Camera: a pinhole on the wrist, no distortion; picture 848 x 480 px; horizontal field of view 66.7 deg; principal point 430.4 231.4 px. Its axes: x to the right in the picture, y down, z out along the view. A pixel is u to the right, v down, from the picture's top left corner.
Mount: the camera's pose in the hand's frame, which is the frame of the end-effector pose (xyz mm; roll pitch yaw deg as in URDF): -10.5 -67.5 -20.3 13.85 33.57 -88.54
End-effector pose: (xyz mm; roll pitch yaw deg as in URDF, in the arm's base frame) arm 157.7 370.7 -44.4 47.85 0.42 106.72
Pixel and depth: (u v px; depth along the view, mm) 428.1 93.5 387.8
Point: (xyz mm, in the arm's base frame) 578.5 310.2 -55.4
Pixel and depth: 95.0 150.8 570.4
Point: 717.1 316.6 263.3
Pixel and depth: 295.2 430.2 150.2
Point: 330.6 422.7 -53.3
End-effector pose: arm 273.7 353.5 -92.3 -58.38 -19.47 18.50
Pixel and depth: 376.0 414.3 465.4
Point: 77.5 484.1 353.8
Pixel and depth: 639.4 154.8 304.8
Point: 69.5 260.6 201.5
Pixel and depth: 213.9 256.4 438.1
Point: -13.6 531.5 230.9
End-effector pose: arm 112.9 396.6 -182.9 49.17 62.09 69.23
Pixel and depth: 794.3 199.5 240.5
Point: 305.0 125.1 -198.1
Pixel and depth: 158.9 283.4 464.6
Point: 589.2 350.8 -22.2
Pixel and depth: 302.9 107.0 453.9
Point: 511.5 215.3 28.7
